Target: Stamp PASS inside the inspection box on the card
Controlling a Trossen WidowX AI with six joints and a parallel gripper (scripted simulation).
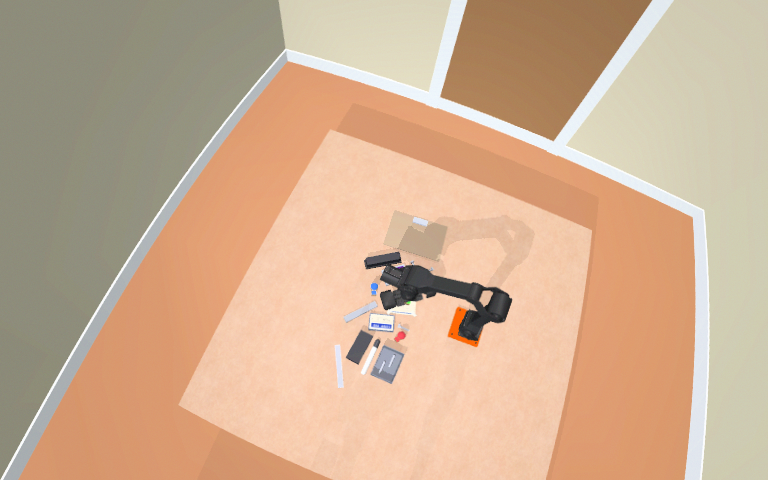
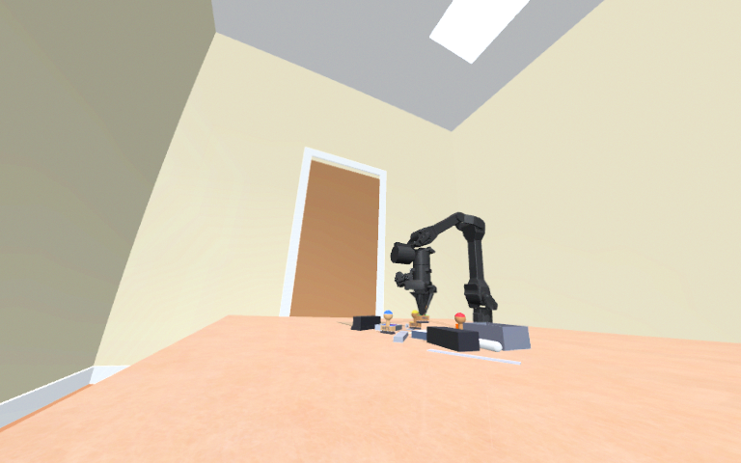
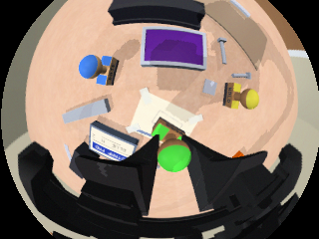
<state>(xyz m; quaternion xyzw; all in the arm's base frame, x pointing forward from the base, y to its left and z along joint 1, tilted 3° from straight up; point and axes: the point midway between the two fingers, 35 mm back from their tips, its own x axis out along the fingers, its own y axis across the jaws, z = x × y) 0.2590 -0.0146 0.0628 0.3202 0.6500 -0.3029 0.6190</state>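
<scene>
Right now the cream card is 5 cm below my gripper tip. From my gripper tip the other things lie so: blue-white box 10 cm to the left, 5 cm ahead, 4 cm below; then yellow-knobbed stamp 11 cm to the right, 5 cm behind, 3 cm below; then green-knobbed stamp right at my gripper tip.
</scene>
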